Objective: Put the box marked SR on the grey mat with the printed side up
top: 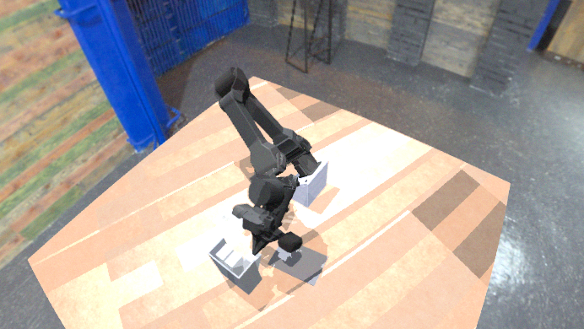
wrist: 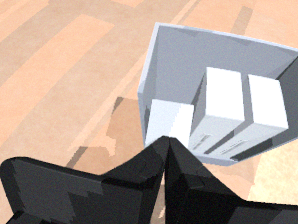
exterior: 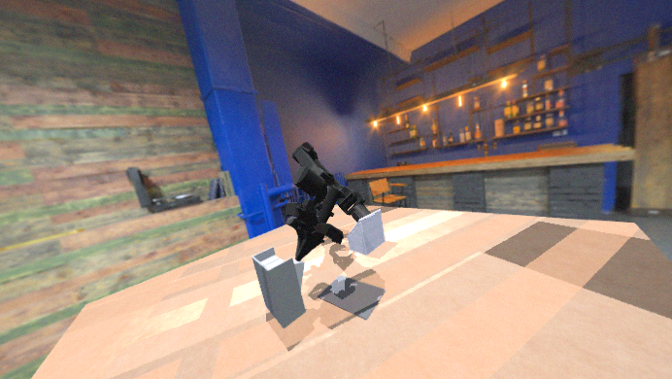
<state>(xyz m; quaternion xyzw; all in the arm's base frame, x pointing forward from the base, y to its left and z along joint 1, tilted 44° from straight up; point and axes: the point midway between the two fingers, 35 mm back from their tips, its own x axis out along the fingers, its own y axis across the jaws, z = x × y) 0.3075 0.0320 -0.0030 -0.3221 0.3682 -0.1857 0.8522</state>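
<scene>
My gripper tip is now 3 cm short of the SR box, 1 cm to the left of it and 5 cm above it. From my gripper tip the other things lie so: grey mat (8 cm behind, 8 cm to the left, 12 cm below); flat white item (8 cm behind, 17 cm to the right, 12 cm below).
</scene>
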